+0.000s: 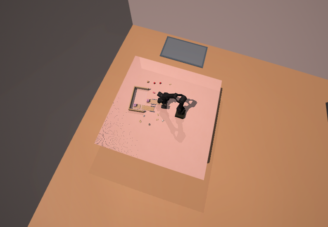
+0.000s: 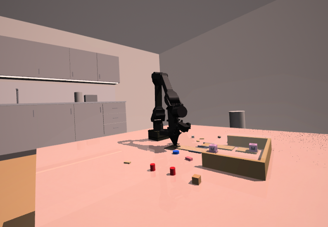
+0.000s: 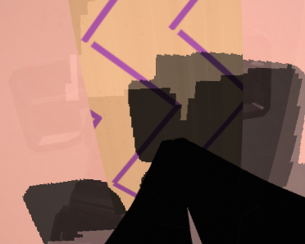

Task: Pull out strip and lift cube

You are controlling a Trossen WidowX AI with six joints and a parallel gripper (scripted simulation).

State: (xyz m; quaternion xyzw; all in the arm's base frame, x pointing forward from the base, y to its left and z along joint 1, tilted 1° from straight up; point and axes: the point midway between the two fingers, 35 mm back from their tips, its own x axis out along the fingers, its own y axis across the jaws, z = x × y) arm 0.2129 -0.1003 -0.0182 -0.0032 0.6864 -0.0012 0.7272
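Right now my gripper tip is 60 mm short of the blue disc and 90 mm to the left of it. The rest, counted from my gripper tip: tan cube (260 mm ahead, 270 mm to the right); then pink block (160 mm ahead, 130 mm to the right).
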